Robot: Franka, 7 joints.
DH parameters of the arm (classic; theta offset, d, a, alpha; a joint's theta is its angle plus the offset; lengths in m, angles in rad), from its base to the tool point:
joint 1: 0 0.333 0 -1.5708
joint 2: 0 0 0 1.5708
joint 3: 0 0.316 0.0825 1.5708
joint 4: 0 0 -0.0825 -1.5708
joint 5: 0 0.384 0 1.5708
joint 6: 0 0 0.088 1.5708
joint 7: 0 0.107 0 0
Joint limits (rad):
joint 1: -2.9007..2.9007
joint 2: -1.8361..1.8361
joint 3: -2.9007..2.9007
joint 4: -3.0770..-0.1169
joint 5: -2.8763..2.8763
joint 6: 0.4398..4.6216
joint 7: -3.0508..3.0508
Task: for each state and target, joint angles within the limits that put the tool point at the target. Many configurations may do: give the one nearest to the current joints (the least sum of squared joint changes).
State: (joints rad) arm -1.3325 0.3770 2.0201 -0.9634 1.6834 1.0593 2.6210
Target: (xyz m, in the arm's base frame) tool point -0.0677 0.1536 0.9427
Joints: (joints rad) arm -1.0372 0.4678 2.7756 -1.3194 1.4665 0.6215 2.6210
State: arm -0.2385 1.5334 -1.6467 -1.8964 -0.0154 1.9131 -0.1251
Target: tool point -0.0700 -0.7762 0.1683
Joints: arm -0.9196 1.7740 -1.4847 -1.1409 -0.0117 2.3566 -0.1251
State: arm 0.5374 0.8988 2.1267 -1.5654 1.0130 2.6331 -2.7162
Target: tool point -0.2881 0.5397 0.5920
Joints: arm 0.7194 0.9396 1.8189 -1.8507 1.0309 2.6488 -2.7162
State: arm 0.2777 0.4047 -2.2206 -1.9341 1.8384 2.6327 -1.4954
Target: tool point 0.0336 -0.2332 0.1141
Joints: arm 0.5936 -0.3090 -2.1633 -2.9293 1.8645 2.5884 -1.4954
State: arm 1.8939 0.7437 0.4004 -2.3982 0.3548 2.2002 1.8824
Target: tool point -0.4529 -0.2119 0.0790
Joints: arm 2.5409 1.0276 0.8764 -2.1448 0.3782 2.3011 1.8824
